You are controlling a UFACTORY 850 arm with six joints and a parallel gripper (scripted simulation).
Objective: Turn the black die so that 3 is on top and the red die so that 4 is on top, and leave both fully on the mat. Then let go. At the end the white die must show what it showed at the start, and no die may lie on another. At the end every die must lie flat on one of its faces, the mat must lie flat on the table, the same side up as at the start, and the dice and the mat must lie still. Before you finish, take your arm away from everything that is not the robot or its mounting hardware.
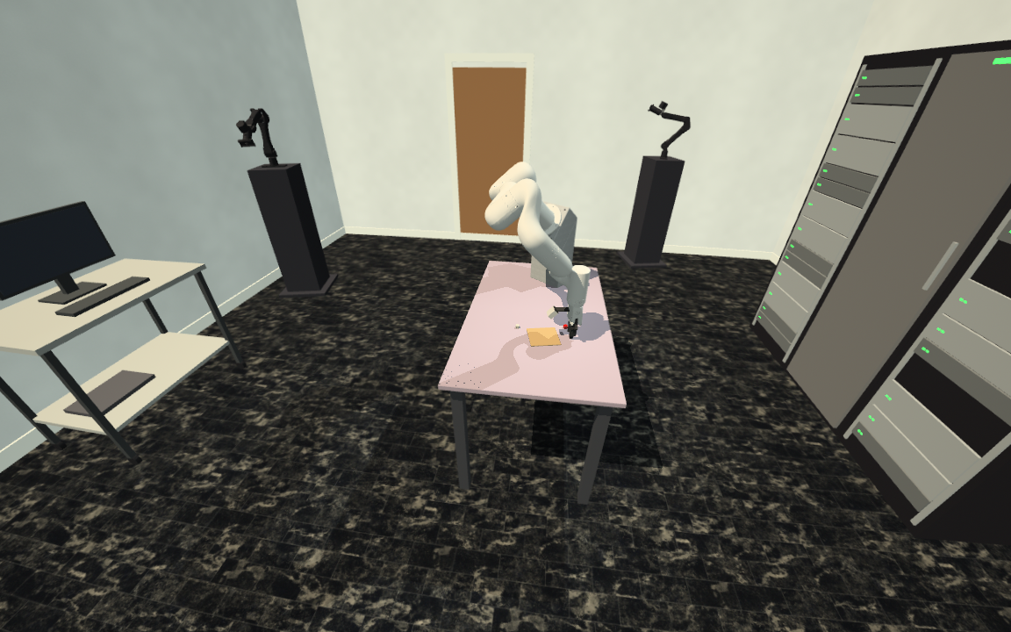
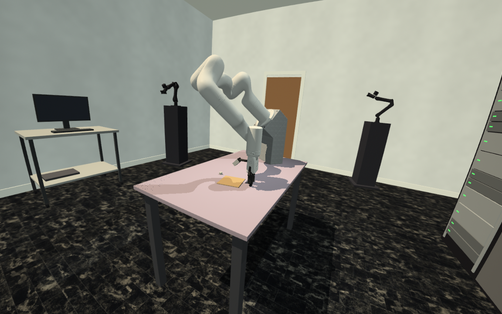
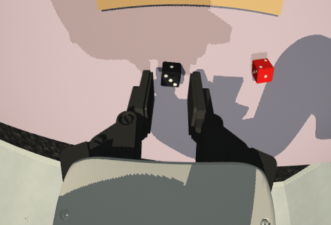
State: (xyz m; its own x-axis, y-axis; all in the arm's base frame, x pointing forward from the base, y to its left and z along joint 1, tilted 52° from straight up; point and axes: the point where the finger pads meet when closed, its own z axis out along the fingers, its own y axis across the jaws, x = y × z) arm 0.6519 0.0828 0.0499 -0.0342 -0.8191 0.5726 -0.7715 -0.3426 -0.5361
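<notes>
My gripper is now 3 cm above the black die. Also, from my hand: mat: 2 cm behind, 13 cm to the right, 4 cm below; then red die: 8 cm behind, 1 cm to the right, 3 cm below; then white die: 10 cm behind, 24 cm to the right, 3 cm below.
</notes>
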